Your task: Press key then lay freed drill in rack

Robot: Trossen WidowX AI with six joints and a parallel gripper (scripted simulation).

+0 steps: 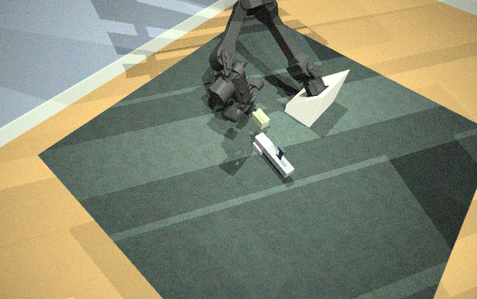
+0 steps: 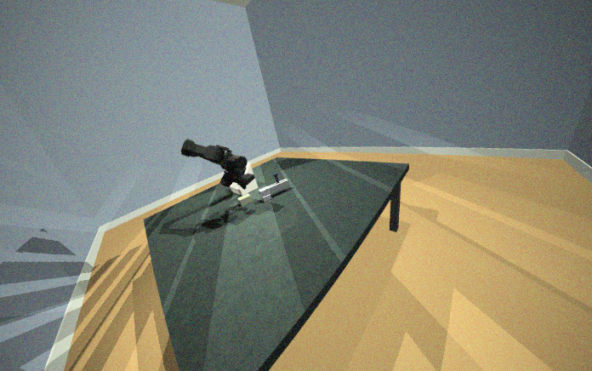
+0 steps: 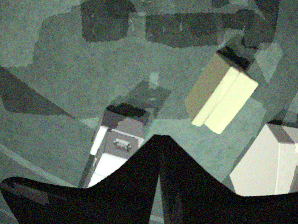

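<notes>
Now: the dark blue key 20 mm ahead of my gripper tip, 190 mm to the left of it and 20 mm below it. From my gripper tip the other things lie so: drill: 10 mm ahead, 140 mm to the left, 60 mm below; rack: 80 mm behind, 90 mm below.
</notes>
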